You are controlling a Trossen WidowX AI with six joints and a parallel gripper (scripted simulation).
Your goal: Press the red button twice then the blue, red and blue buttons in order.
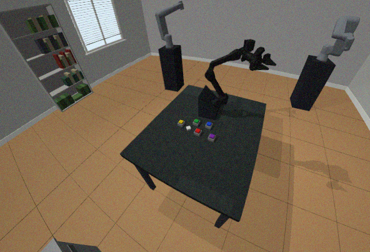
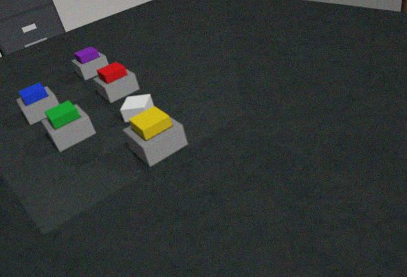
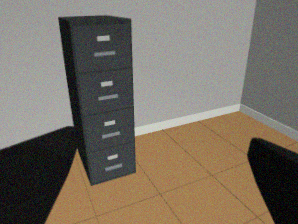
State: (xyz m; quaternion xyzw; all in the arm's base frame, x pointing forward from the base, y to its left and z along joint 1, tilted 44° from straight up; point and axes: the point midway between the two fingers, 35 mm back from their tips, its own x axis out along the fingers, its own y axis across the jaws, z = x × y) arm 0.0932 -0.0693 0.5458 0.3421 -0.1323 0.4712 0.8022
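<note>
The red button is 500 mm below my gripper tip, 400 mm to the right of it and 190 mm ahead of it. Round my gripper tip: green button: 500 mm below, 450 mm to the right, 100 mm ahead; blue button: 500 mm below, 340 mm to the right, 90 mm ahead; purple button: 500 mm below, 280 mm to the right, 210 mm ahead.
</note>
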